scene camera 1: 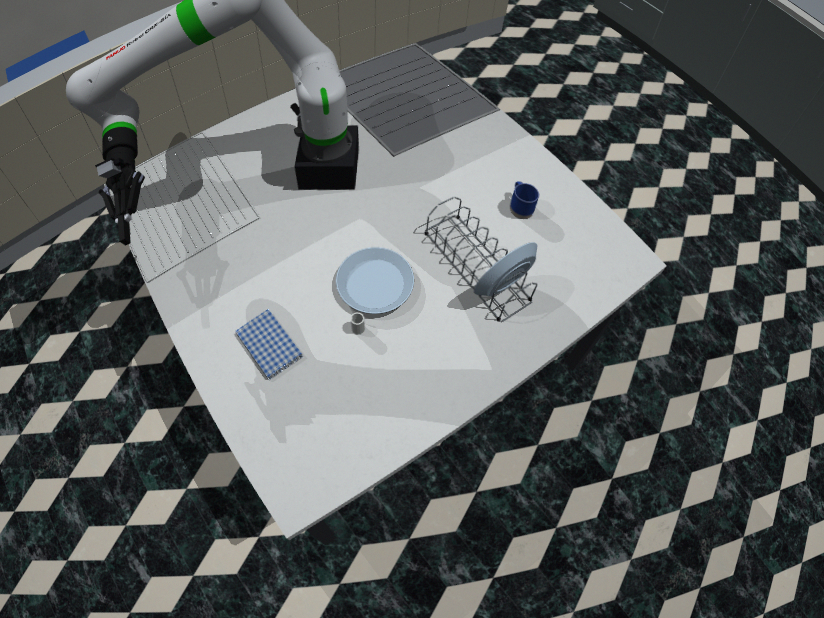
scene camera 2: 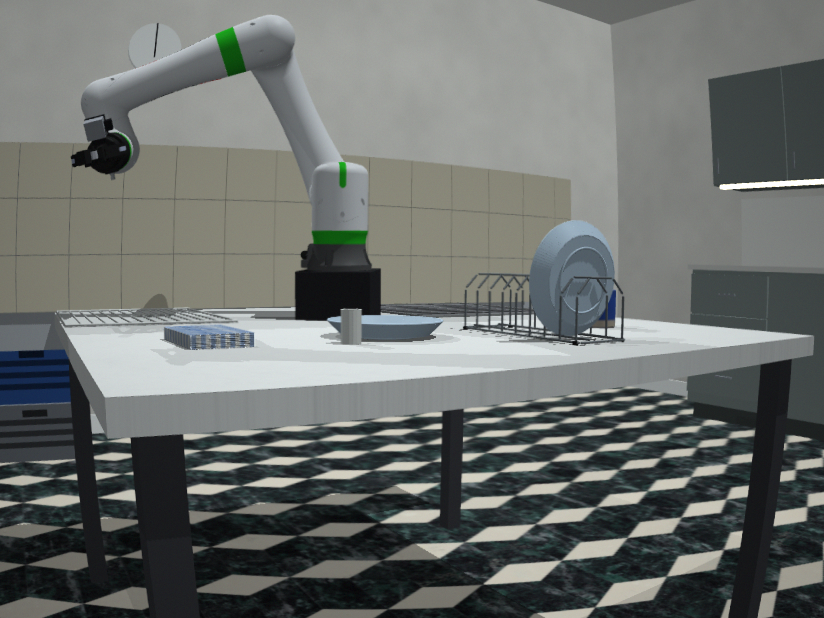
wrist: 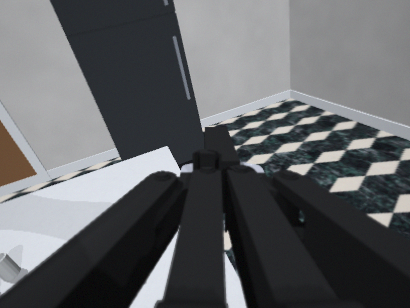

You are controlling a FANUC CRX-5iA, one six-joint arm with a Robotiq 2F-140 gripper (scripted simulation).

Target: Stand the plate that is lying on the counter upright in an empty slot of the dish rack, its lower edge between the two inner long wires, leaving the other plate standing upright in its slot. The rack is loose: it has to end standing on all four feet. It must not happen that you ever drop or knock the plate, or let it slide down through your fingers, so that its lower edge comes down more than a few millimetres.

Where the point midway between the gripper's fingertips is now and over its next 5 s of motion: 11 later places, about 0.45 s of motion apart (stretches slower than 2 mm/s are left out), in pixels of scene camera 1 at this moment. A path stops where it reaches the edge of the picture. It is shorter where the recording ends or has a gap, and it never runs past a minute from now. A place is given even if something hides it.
My gripper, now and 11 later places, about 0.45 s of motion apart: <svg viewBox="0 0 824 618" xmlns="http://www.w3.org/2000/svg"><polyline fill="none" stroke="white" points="125,242 128,239 141,241 159,248 179,253 199,257 218,258 237,259 255,257 272,255 287,252 301,248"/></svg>
